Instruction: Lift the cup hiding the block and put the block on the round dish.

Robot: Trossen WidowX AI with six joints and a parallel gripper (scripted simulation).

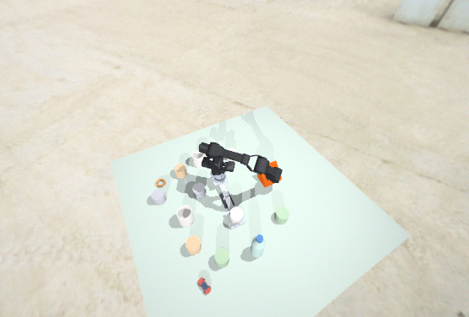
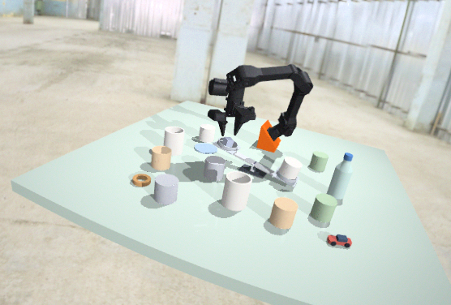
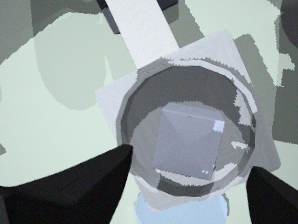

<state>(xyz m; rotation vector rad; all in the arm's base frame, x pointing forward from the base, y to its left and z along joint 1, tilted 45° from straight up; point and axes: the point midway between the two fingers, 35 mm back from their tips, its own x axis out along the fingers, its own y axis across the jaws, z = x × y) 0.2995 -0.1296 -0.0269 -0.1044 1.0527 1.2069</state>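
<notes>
The light-blue round dish is 11 cm to the right of my gripper tip, 11 cm below it and 6 cm behind it. From my gripper tip the other things lie so: small balance: 13 cm to the left, 9 cm below, 1 cm ahead; bottle: 45 cm to the left, 1 cm behind; toy car: 48 cm to the left, 28 cm ahead, 10 cm below.
</notes>
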